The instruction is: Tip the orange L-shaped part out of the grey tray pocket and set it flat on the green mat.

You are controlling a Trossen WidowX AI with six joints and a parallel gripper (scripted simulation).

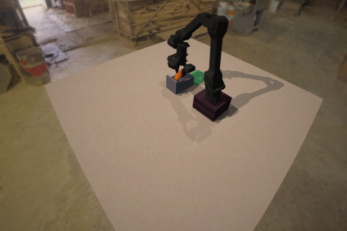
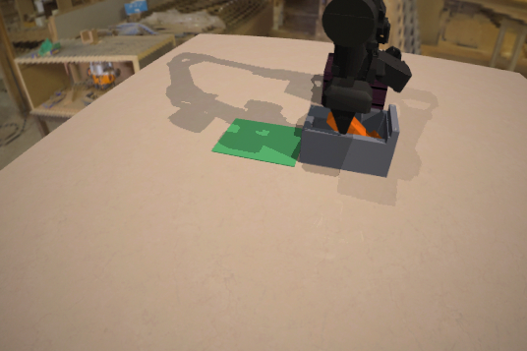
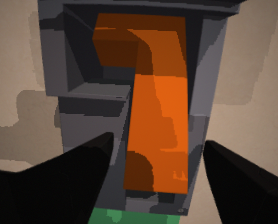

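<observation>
The green mat is 14 cm to the right of my gripper tip, 8 cm below it and 3 cm behind it. Also, from my gripper tip: orange L-shaped part (4 cm to the left, 3 cm below, 1 cm behind).
</observation>
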